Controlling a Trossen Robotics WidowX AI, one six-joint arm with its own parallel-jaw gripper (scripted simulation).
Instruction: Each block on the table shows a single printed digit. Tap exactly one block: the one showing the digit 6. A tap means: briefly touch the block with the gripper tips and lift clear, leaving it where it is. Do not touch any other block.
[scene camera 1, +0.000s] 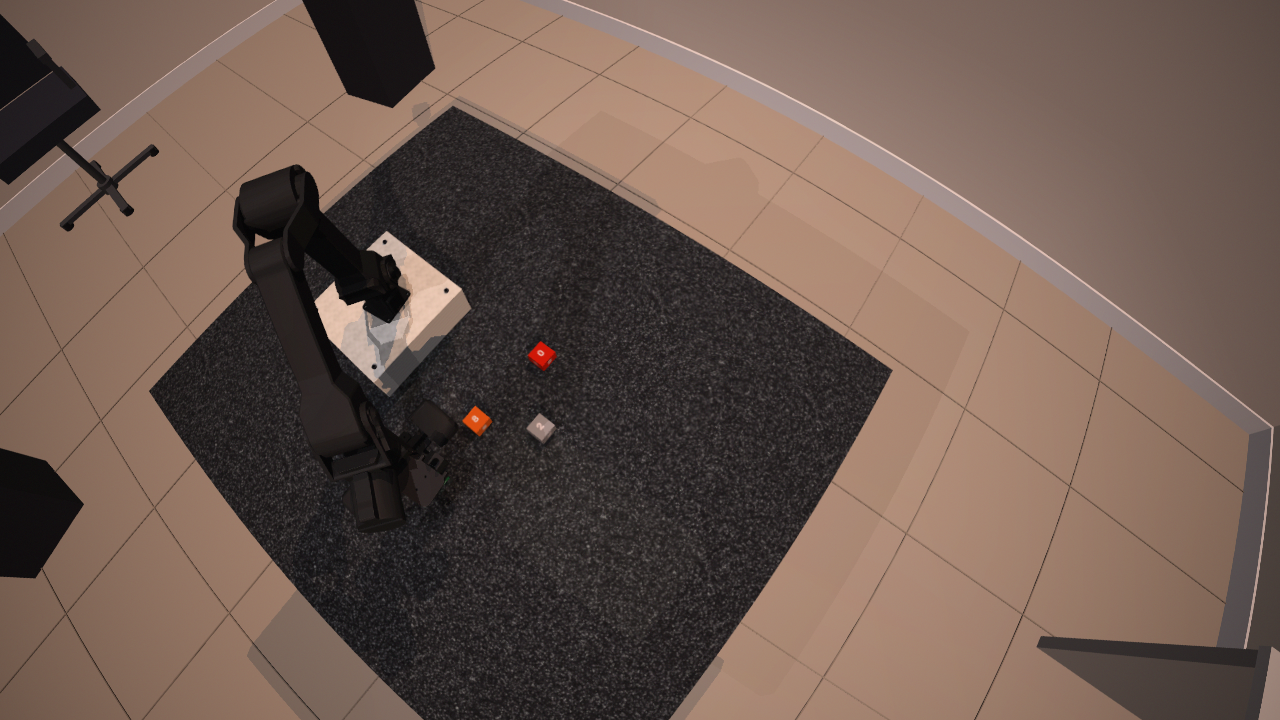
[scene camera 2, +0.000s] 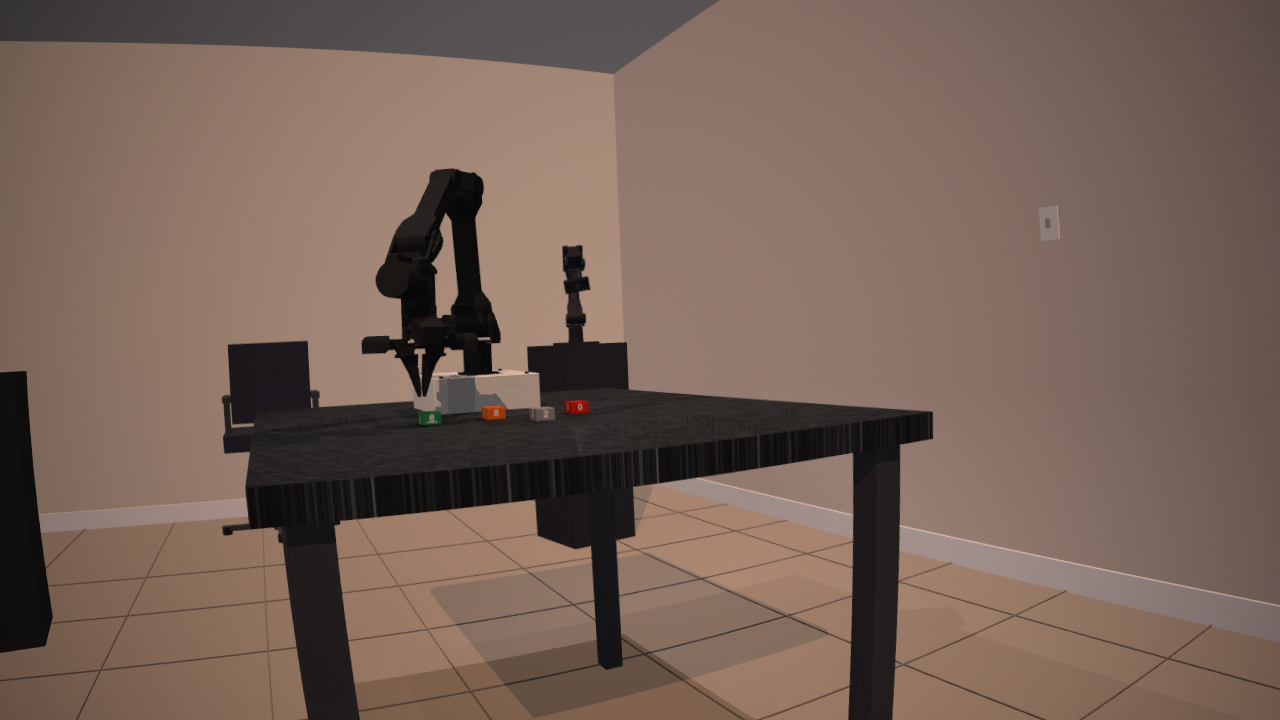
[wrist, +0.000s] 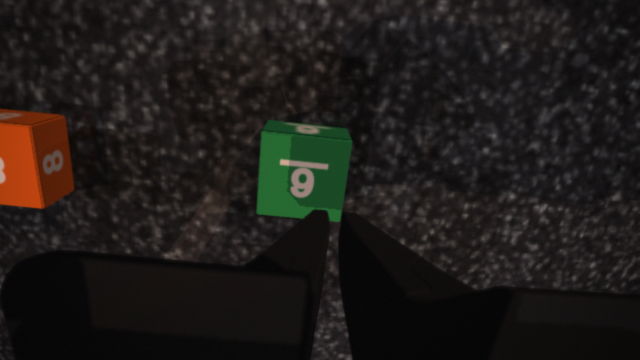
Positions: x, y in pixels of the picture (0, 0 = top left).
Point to the gripper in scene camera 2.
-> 422, 396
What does the gripper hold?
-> Nothing.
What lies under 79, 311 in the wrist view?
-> The gripper.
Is the gripper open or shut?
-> Shut.
